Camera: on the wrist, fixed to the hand. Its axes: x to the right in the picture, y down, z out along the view.
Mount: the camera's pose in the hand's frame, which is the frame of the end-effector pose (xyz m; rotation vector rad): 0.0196 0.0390 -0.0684 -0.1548 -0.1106 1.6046
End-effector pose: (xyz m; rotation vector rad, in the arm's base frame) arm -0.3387 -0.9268 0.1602 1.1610 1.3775 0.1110
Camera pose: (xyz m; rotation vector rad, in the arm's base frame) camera -0.3661 -0.8560 0.1888 1.8188 0.0431 1.2186
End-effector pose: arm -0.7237 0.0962 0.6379 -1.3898 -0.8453 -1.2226
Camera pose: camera -0.6975 0.0195 0.6420 -1.6143 0.4105 0.0637
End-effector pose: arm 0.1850 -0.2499 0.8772 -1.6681 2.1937 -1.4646
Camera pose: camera 0.1124 -0.2209 0.8988 0.2894 2.3440 -0.6286
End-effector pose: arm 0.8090 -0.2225 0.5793 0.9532 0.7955 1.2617
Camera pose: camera 0.7344 -0.1916 0.5871 1.5516 -0.3822 2.4988
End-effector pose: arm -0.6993 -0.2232 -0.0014 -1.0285 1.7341 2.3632
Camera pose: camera -0.6969 -0.3035 0.0102 -0.4975 -1.3607 -1.4168
